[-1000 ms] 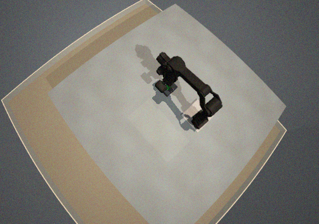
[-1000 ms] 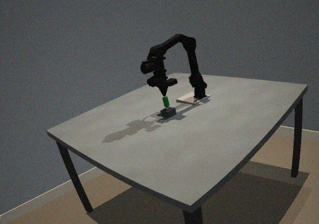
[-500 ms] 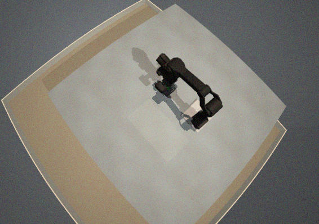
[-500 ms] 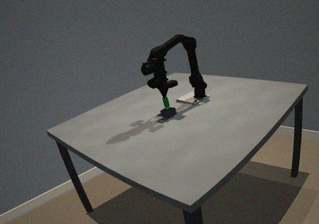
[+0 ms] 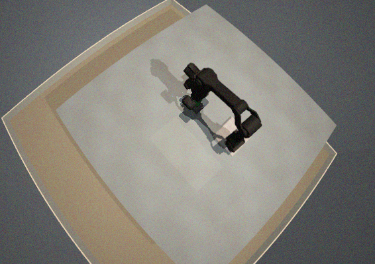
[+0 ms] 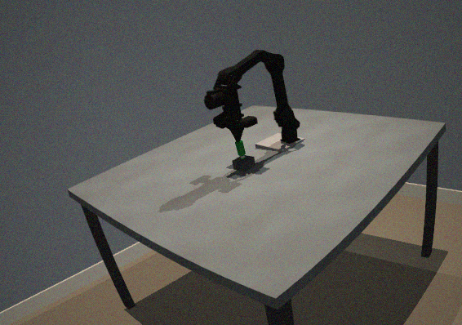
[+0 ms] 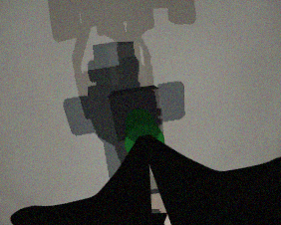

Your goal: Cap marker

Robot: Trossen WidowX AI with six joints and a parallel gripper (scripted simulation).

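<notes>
My gripper tip is now 30 mm above the green cap. Round my gripper tip: dark grey holder block: 10 mm behind, 90 mm below.
</notes>
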